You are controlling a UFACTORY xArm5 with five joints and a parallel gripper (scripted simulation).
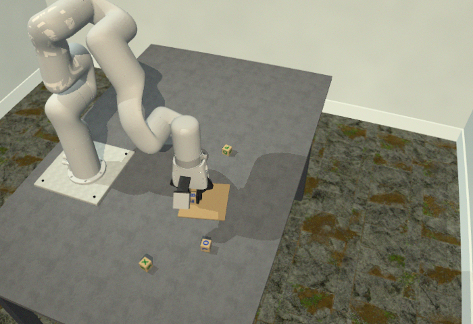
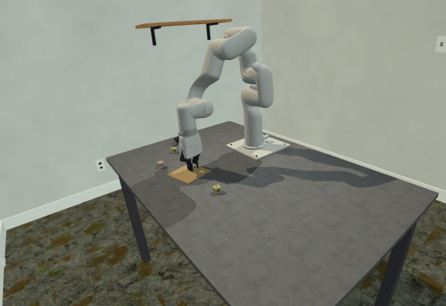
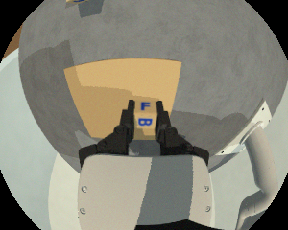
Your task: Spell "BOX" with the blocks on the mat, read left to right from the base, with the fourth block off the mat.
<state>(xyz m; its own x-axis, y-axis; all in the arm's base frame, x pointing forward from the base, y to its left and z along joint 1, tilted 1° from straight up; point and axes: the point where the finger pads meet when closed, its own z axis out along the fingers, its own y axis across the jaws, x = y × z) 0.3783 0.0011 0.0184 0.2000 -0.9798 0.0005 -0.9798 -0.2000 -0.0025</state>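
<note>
Right now the tan mat is 30 mm ahead of my hand, 20 mm below it and 10 mm to the left of it. Round my hand: X block 250 mm to the right, 30 mm behind, 10 mm below; B block 10 mm below; O block 140 mm to the right, 100 mm ahead, 10 mm below.
</note>
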